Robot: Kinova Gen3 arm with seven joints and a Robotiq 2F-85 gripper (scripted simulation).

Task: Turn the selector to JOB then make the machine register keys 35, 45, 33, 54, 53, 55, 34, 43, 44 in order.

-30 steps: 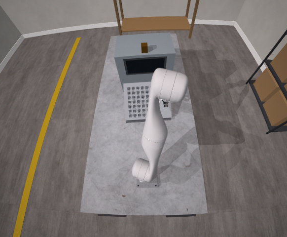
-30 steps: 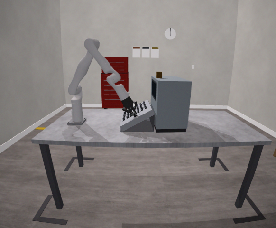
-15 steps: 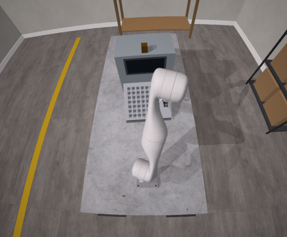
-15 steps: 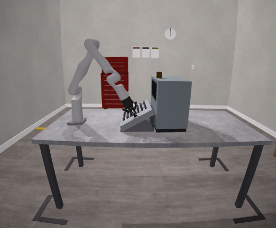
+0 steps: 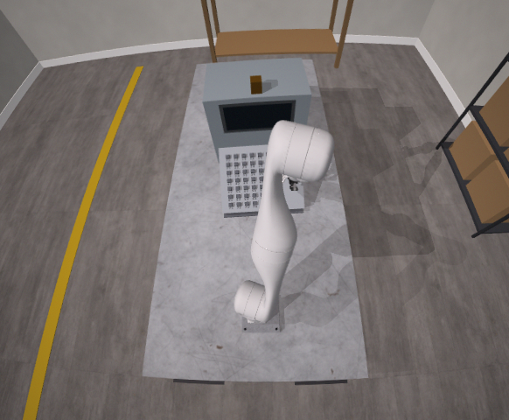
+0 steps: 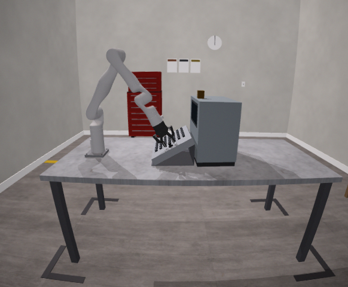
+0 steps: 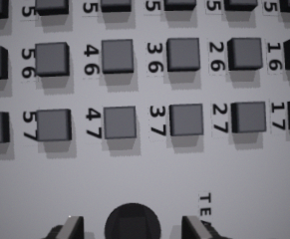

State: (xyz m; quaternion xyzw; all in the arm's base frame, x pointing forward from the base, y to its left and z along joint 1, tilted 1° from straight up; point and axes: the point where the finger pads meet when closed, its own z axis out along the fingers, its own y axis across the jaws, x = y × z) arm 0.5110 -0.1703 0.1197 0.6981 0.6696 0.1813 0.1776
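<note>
Now: hand 1 cm short of the black selector knob and 1 cm above it. Also, from my hand: sloped keypad 11 cm to the left, 6 cm below, 3 cm ahead.
</note>
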